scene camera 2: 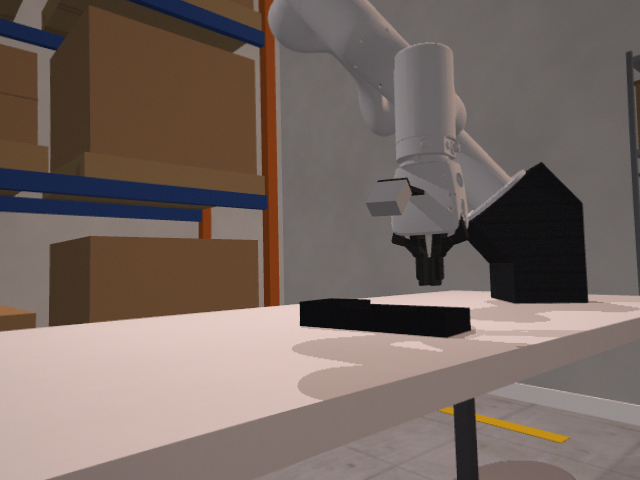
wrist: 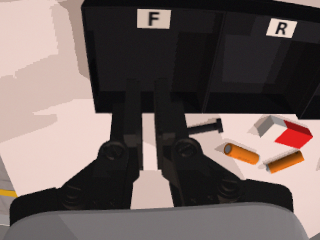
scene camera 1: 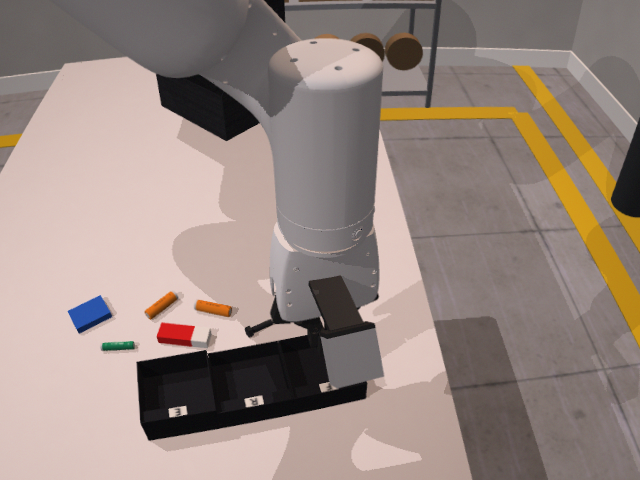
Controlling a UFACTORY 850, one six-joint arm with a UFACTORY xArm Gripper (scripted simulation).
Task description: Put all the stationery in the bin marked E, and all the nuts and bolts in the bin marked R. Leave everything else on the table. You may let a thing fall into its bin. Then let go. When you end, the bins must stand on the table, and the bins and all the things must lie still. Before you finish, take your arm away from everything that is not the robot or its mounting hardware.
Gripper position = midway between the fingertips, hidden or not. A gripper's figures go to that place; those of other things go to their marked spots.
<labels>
My gripper (scene camera 1: 325, 344) is 65 cm from the lens. A black three-compartment tray (scene camera 1: 260, 370): 70 cm from the lens. An eraser (scene camera 1: 194, 336) is 74 cm from the lens. A blue block (scene camera 1: 93, 312): 81 cm from the lens. The marked spots on the black three-compartment tray and the blue block are 24 cm apart.
</labels>
